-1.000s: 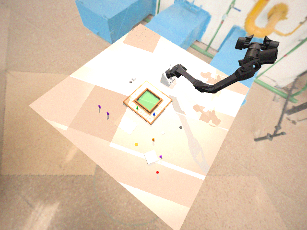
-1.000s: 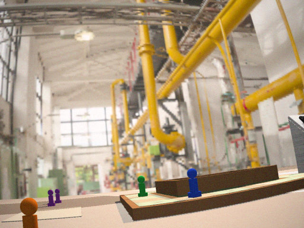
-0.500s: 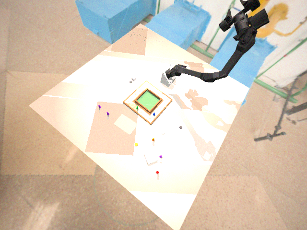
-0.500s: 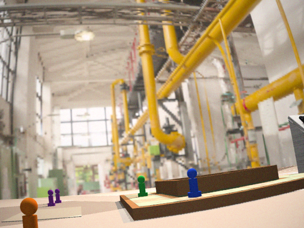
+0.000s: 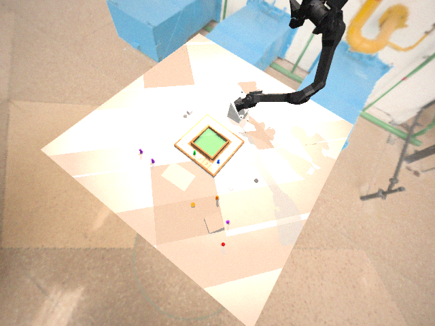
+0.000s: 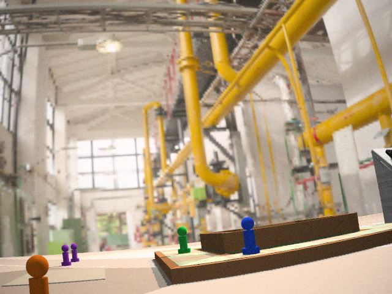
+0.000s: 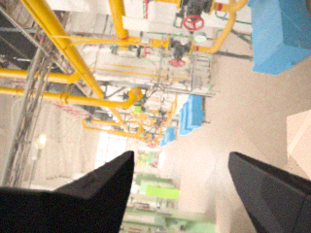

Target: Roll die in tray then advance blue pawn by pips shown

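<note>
Now: the white die 41 cm ahead of my gripper tip, 19 cm to the right of it and 57 cm below it. Round my gripper tip: blue pawn 55 cm ahead, 15 cm to the left, 55 cm below; then green pawn 59 cm ahead, 2 cm to the left, 55 cm below; then orange pawn 70 cm ahead, 27 cm to the left, 56 cm below.
</note>
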